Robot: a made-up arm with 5 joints.
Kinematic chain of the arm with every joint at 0, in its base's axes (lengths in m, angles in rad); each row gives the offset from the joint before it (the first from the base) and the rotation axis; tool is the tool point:
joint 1: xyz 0 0 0.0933 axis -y
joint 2: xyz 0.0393 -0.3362 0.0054 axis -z
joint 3: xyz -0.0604 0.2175 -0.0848 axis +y
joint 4: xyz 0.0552 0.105 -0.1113 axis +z
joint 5: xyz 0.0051 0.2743 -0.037 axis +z
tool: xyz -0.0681 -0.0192 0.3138
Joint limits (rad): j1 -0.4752..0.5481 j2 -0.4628..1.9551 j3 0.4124..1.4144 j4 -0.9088..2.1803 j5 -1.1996..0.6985
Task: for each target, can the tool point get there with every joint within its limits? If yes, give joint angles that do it. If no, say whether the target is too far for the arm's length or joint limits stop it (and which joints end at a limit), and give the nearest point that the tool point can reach.
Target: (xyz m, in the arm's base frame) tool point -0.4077 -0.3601 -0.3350
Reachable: no: joint limits stop it (at a limit: joint 1, joint 2, joint 3, joint 5) | nearest point -0.3529 -0.2008 0.0912 | short by 0.458 m
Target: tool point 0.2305 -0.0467 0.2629
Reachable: yes | joints -0.0382 0.6039 1.0712 1.2499 0.0503
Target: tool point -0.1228 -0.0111 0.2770
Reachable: yes | joints 0.2099 0.0781 0.6881 1.3890 -0.5834
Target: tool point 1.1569 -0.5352 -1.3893
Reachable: no: too far | nearest point 0.4705 -0.4109 -0.4462 | short by 1.173 m
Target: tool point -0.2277 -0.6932 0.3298
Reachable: no: joint limits stop it (at a limit: joint 1, joint 2, joint 3, joint 5) | nearest point 0.0267 -0.4468 0.2896 | short by 0.356 m
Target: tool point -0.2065 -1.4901 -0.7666
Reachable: no: too far | nearest point 0.2951 -0.7403 -0.3713 | short by 0.985 m
